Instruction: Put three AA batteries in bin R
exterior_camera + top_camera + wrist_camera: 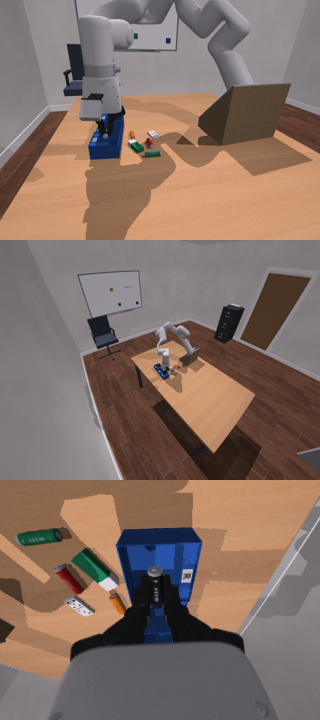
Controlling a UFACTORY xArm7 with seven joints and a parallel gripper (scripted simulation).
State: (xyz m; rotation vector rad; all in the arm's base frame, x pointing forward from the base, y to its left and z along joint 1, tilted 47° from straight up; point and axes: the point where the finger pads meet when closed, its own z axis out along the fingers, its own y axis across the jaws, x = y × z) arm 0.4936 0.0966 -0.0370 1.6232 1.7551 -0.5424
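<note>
Now: hand 14 cm past the green AA battery, 8 cm above it and 4 cm to the right of it. Round my hand: bin 9 cm to the right, 6 cm below; green-and-white block 8 cm below, 8 cm behind, 2 cm to the right; black AA battery 2 cm below.
</note>
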